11 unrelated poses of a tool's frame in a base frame.
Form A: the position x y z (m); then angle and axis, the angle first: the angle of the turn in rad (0 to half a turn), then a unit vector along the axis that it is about.
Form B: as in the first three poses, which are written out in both.
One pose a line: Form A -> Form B
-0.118 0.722 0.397 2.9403 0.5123 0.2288 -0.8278 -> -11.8 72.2 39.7 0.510 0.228 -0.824 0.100
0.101 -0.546 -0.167 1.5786 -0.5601 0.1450 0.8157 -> 10.1 -54.6 -16.7 -0.398 0.103 0.579 0.704
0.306 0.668 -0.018 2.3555 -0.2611 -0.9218 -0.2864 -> 30.6 66.8 -1.8 -0.241 -0.852 -0.265 0.383
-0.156 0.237 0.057 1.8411 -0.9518 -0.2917 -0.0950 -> -15.6 23.7 5.7 -0.758 -0.232 -0.076 0.605
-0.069 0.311 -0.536 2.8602 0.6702 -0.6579 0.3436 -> -6.9 31.1 -53.6 0.664 -0.651 0.340 0.140
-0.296 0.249 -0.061 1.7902 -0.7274 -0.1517 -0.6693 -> -29.6 24.9 -6.1 -0.568 -0.118 -0.522 0.625
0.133 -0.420 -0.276 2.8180 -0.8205 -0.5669 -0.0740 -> 13.3 -42.0 -27.6 -0.810 -0.559 -0.073 0.161
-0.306 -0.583 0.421 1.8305 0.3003 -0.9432 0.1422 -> -30.6 -58.3 42.1 0.238 -0.748 0.113 0.610
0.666 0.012 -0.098 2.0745 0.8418 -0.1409 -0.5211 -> 66.6 1.2 -9.8 0.725 -0.121 -0.449 0.509
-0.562 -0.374 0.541 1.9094 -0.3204 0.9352 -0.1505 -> -56.2 -37.4 54.1 -0.262 0.763 -0.123 0.578
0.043 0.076 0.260 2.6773 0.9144 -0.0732 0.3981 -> 4.3 7.6 26.0 0.890 -0.071 0.387 0.230
